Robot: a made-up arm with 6 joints.
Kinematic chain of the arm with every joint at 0, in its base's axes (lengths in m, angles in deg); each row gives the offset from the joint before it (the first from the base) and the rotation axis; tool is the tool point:
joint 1: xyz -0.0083 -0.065 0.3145 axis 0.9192 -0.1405 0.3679
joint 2: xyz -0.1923 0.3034 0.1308 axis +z
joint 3: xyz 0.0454 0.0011 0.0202 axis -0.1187 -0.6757 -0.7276
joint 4: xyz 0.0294 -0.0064 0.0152 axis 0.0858 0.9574 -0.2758
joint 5: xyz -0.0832 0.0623 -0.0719 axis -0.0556 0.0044 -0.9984
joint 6: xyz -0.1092 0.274 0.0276 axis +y
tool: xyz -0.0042 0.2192 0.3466
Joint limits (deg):
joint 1: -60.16..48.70
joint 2: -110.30..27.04
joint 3: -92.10..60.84
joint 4: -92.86..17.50
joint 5: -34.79..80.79
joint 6: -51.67..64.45
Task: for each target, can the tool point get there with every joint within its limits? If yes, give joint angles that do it. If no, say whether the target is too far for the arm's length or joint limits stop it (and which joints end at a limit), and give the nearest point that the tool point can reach.
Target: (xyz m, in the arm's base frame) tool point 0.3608 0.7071 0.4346
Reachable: yes | joints -25.20 -30.14 2.88 -17.13 55.55 -20.38
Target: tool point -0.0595 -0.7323 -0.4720
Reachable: no: joint limits stop it (at a limit: joint 1, joint 4, joint 6) | nearest point -0.0447 -0.3528 -0.2365 | short by 0.447 m
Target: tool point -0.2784 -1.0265 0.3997
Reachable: no: joint limits stop it (at a limit: joint 1, joint 3, joint 5, joint 6) | nearest point -0.2809 -0.7019 0.4704 | short by 0.332 m
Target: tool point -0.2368 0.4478 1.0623
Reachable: yes | joints 22.66 -11.57 -72.88 -15.99 44.12 6.85
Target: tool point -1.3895 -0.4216 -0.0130
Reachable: no: too far | nearest point -0.8586 -0.2241 0.2722 | short by 0.634 m
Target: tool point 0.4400 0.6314 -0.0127
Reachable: yes | joints -43.90 -72.47 -1.25 -18.11 7.71 -35.95
